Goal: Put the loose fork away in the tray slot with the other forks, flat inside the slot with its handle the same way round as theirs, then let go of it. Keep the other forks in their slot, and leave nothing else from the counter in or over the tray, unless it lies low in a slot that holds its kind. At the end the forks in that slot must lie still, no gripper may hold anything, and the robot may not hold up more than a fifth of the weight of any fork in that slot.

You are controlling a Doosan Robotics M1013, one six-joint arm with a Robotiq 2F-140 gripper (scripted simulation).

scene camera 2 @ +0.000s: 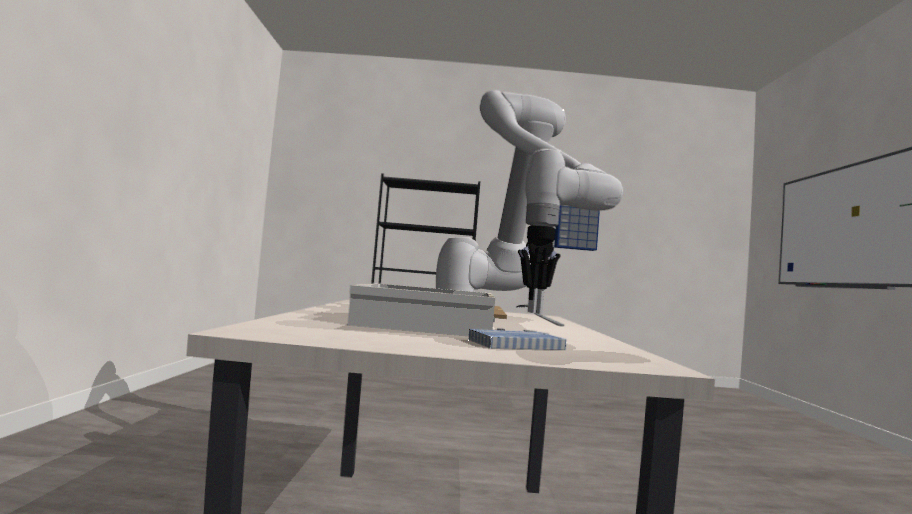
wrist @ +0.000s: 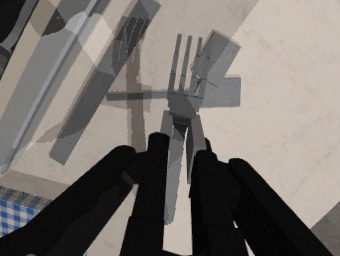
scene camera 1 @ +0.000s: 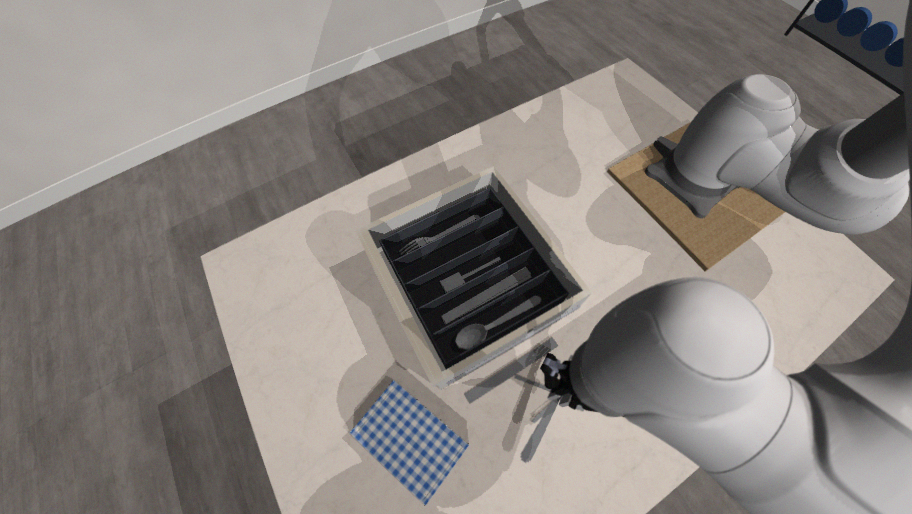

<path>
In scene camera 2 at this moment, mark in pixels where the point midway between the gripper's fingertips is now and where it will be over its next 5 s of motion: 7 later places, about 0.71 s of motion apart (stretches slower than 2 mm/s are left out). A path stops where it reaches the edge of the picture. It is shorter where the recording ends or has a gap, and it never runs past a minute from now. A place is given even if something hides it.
My gripper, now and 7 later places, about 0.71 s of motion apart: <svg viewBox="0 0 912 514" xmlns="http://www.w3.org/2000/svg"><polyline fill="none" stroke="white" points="534,312 537,277 538,268 481,264 389,256 386,255 386,257 385,272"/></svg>
</path>
